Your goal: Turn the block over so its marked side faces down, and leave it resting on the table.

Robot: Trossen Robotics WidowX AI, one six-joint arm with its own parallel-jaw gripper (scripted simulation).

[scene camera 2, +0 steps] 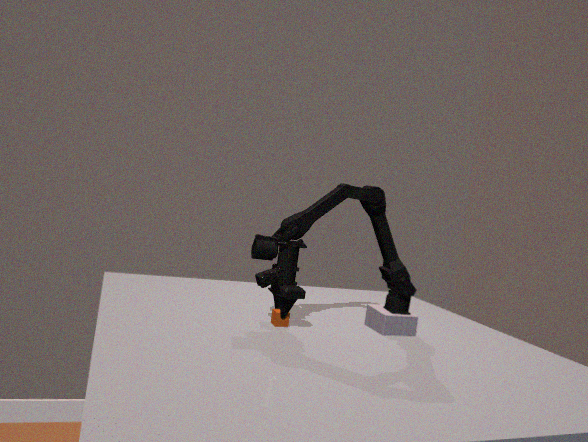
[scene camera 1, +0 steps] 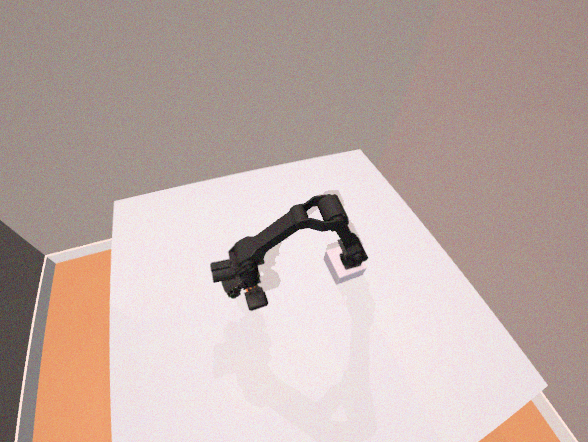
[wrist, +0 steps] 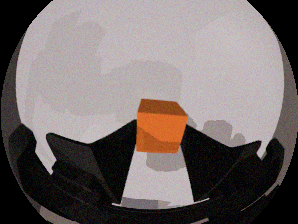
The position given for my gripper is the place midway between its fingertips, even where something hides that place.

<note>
My gripper [scene camera 2: 280,316] carries an orange block [wrist: 161,124].
My gripper also shows in scene camera 1 [scene camera 1: 252,290] and in the wrist view [wrist: 159,125].
</note>
